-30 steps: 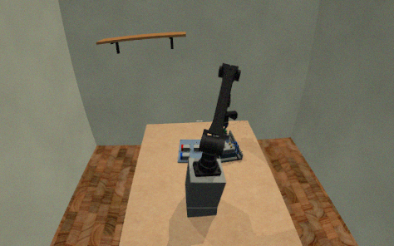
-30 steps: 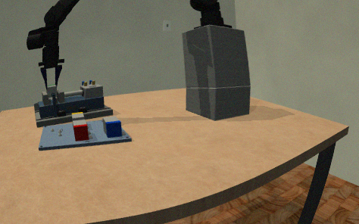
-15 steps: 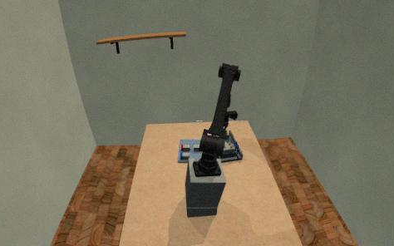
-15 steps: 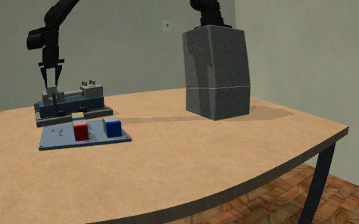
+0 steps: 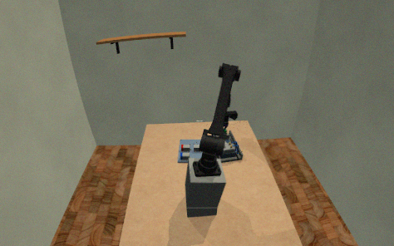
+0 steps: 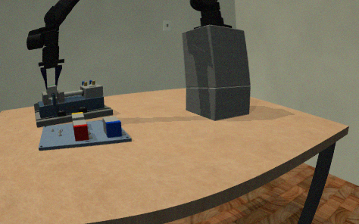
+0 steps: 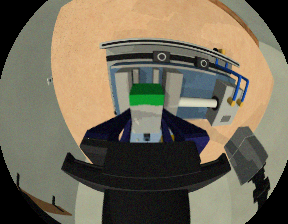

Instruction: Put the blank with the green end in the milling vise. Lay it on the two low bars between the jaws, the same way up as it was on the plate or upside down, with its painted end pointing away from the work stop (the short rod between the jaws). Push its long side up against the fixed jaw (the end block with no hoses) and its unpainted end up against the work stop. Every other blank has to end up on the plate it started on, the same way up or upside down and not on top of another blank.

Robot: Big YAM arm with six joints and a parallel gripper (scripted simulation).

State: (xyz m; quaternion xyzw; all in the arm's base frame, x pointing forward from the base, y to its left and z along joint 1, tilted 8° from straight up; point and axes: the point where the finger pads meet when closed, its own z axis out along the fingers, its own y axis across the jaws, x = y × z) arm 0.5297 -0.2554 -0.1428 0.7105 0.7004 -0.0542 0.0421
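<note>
The green-ended blank is 20 mm below my hand. Round my hand: yellow-ended blank 190 mm to the left, 90 mm below, 60 mm behind; milling vise 80 mm below, 70 mm behind; fixed jaw 40 mm below, 30 mm ahead.
</note>
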